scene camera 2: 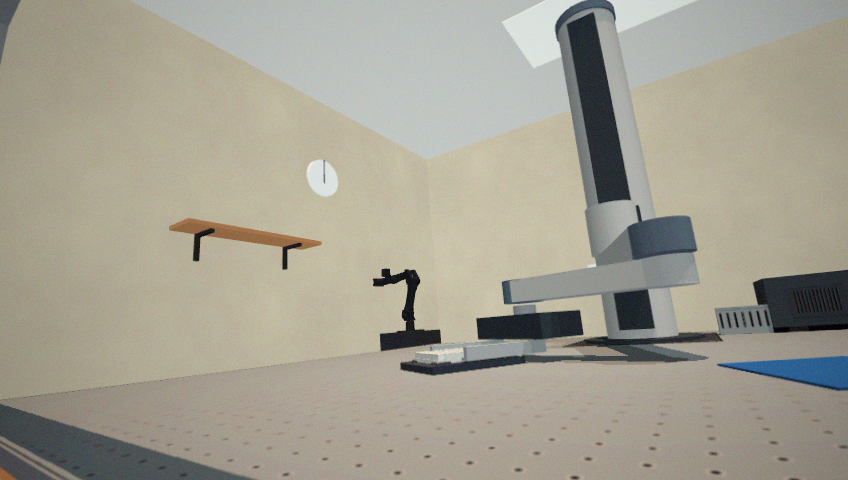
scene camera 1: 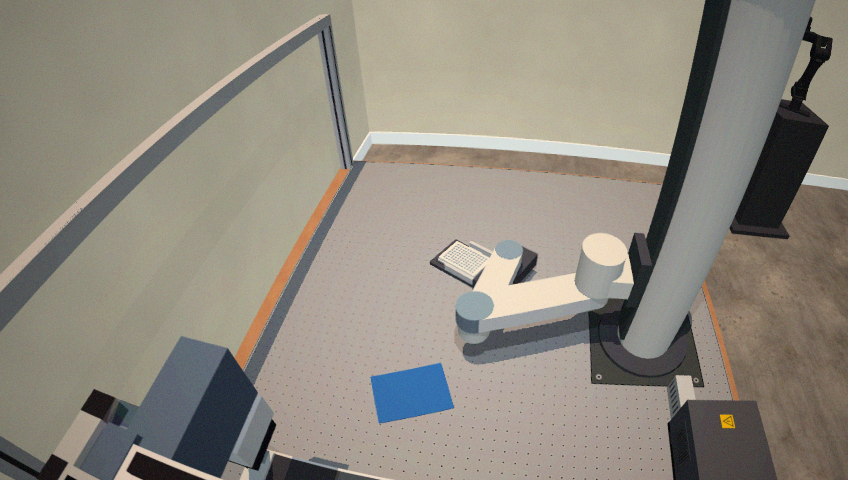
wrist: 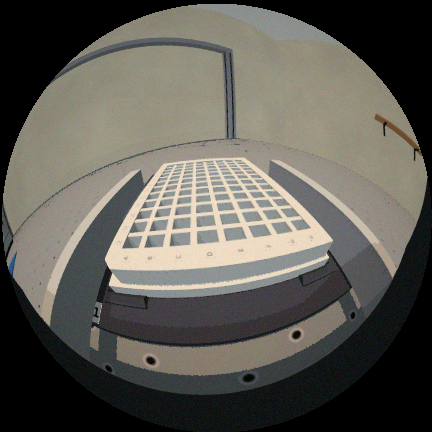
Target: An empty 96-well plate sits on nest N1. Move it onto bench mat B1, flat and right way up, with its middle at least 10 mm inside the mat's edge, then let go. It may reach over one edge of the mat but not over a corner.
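Seen in the pictures: gripper, fingertip midpoint: [scene camera 2: 446, 352] [scene camera 1: 458, 254] [wrist: 206, 172]; arm's base, link origin: [scene camera 1: 641, 339].
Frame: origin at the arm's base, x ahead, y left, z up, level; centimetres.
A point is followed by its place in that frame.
Note:
The white 96-well plate [scene camera 1: 460, 259] @(y -20.5, x 51.2, z 3.6 cm) [scene camera 2: 438, 357] @(y -20.5, x 57.3, z 3.4 cm) [wrist: 215, 205] @(y -19.5, x 47.2, z 3.9 cm) sits flat and right way up on the dark nest N1 [scene camera 1: 435, 261] @(y -19.9, x 58.2, z 2.5 cm) [scene camera 2: 434, 369] @(y -19.7, x 59.8, z 2.1 cm) [wrist: 225, 317]. Its wells look empty. My gripper [scene camera 1: 464, 256] @(y -22.2, x 52.1, z 3.6 cm) [scene camera 2: 447, 349] @(y -22.2, x 52.1, z 3.6 cm) [wrist: 206, 172] @(y -22.2, x 52.1, z 3.6 cm) has its two long fingers low along the plate's long sides, shut on the plate. The finger pads are mostly hidden beside the plate in the wrist view. Bench mat B1 [scene camera 1: 412, 393] @(y 22.1, x 55.9, z 1.5 cm) [scene camera 2: 803, 369] @(y 19.2, x 56.6, z 1.5 cm) [wrist: 11, 264] is a blue rectangle lying flat on the table, apart from the nest.
The arm's column [scene camera 1: 684, 237] @(y 6.3, x 4.0, z 40.1 cm) [scene camera 2: 601, 113] @(y 0.8, x 7.7, z 56.4 cm) stands right of the nest and mat in the first scene view. A dark control box [scene camera 1: 723, 446] @(y 35.5, x -10.0, z 12.8 cm) [scene camera 2: 803, 300] @(y 30.8, x -3.4, z 7.5 cm) stands near it. A grey instrument [scene camera 1: 178, 404] @(y 55.7, x 72.5, z 50.1 cm) is at the lower left, and a framed screen [scene camera 1: 336, 95] @(y -68.5, x 101.0, z 31.9 cm) runs along the left edge.

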